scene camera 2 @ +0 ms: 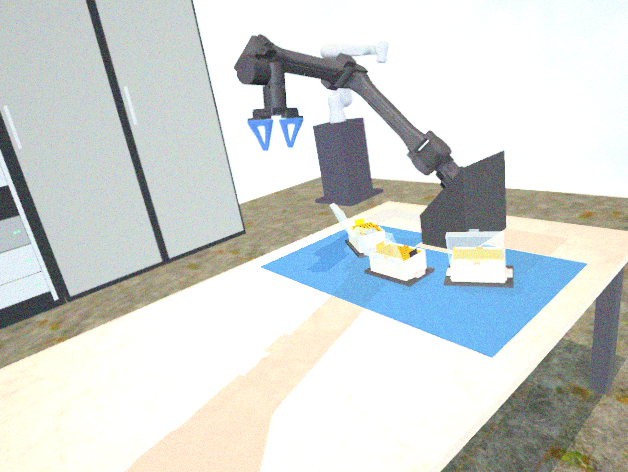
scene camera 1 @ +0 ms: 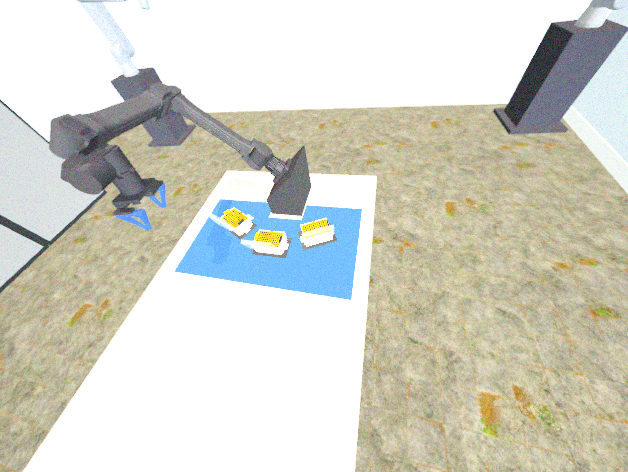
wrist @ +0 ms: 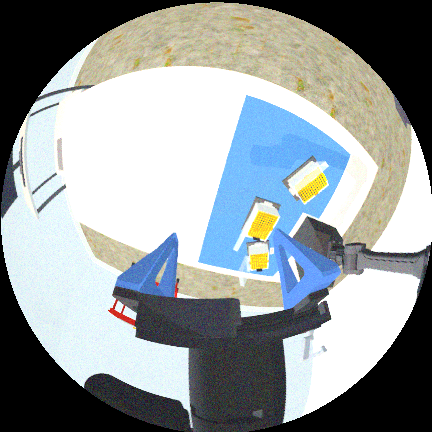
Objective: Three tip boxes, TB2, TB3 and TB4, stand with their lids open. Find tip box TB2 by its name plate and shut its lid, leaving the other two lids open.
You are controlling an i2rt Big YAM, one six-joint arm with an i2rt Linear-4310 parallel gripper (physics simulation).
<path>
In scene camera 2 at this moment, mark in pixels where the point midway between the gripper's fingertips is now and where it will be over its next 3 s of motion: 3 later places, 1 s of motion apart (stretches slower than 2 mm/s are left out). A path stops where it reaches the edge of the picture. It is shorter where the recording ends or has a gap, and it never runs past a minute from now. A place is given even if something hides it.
My gripper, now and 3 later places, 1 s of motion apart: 278, 149; 310, 149; 319, 148; 327, 179
</path>
